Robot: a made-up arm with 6 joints. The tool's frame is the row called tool.
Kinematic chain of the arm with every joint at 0, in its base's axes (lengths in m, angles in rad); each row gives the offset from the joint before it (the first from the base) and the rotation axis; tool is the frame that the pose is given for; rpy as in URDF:
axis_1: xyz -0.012 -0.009 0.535 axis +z
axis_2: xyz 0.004 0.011 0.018 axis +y
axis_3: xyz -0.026 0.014 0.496 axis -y
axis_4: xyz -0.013 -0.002 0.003 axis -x
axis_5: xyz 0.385 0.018 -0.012 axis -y
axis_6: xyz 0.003 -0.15 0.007 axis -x
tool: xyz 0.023 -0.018 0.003 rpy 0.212 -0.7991 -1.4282
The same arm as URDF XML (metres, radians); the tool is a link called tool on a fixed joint. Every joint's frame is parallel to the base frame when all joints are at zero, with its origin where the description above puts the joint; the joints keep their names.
<robot name="arm">
  <link name="base"/>
  <link name="link1"/>
  <link name="link2"/>
  <link name="link3"/>
  <link name="link4"/>
  <link name="link5"/>
  <link name="link6"/>
  <link name="tool"/>
  <joint name="axis_1" type="continuous">
    <parent link="base"/>
    <child link="link1"/>
    <origin xyz="-0.012 -0.009 0.535" rpy="0 0 0"/>
    <axis xyz="0 0 1"/>
  </joint>
  <joint name="axis_2" type="continuous">
    <parent link="link1"/>
    <child link="link2"/>
    <origin xyz="0.004 0.011 0.018" rpy="0 0 0"/>
    <axis xyz="0 1 0"/>
  </joint>
  <joint name="axis_3" type="continuous">
    <parent link="link2"/>
    <child link="link3"/>
    <origin xyz="-0.026 0.014 0.496" rpy="0 0 0"/>
    <axis xyz="0 -1 0"/>
  </joint>
  <joint name="axis_4" type="continuous">
    <parent link="link3"/>
    <child link="link4"/>
    <origin xyz="-0.013 -0.002 0.003" rpy="0 0 0"/>
    <axis xyz="-1 0 0"/>
  </joint>
  <joint name="axis_5" type="continuous">
    <parent link="link4"/>
    <child link="link5"/>
    <origin xyz="0.385 0.018 -0.012" rpy="0 0 0"/>
    <axis xyz="0 -1 0"/>
  </joint>
  <joint name="axis_6" type="continuous">
    <parent link="link5"/>
    <child link="link6"/>
    <origin xyz="0.003 -0.15 0.007" rpy="0 0 0"/>
    <axis xyz="-1 0 0"/>
  </joint>
  <joint name="tool_fixed" type="fixed">
    <parent link="link6"/>
    <child link="tool"/>
    <origin xyz="0.023 -0.018 0.003" rpy="0.212 -0.7991 -1.4282"/>
  </joint>
</robot>

